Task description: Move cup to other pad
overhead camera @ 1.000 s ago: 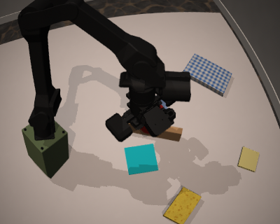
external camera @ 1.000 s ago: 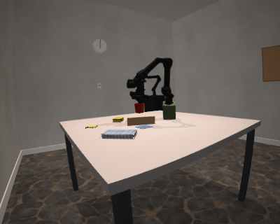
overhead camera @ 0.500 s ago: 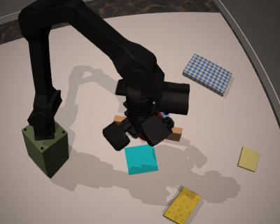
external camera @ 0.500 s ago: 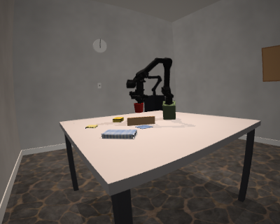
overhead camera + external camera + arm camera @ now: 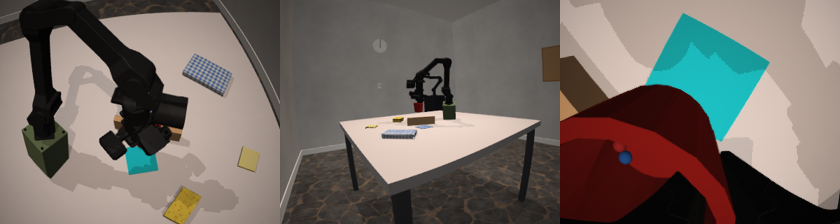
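Right now the red cup is 30 mm ahead of my hand, 10 mm to the left of it and 50 mm below it. Also, from my hand: green marble 50 mm ahead, 10 mm to the left, 60 mm below; red marble 40 mm ahead, 20 mm to the left, 60 mm below; blue marble 40 mm ahead, 30 mm to the left, 60 mm below.
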